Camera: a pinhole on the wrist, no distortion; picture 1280 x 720 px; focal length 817.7 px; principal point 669.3 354.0 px. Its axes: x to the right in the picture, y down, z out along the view. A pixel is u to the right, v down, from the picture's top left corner.
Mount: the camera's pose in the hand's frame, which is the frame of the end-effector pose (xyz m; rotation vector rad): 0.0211 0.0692 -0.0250 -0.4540 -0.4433 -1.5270
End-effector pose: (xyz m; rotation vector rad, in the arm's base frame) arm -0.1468 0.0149 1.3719 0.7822 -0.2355 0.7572
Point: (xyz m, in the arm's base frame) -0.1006 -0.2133 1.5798
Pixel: outside the picture
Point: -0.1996 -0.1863 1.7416
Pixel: 1007.7 356.1
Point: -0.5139 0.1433 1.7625
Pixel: 75.6 269.0
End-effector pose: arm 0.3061 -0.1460 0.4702 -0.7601 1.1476 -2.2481
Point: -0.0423 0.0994 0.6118
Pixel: behind the camera
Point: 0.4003 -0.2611 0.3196
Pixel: 258.7 40.0
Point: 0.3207 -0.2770 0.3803
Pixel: 413.0 612.4
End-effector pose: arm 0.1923 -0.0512 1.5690 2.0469 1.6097 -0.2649
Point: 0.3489 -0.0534 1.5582
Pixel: 388.3 569.5
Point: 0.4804 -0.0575 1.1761
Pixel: outside the picture
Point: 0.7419 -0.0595 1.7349
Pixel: outside the picture
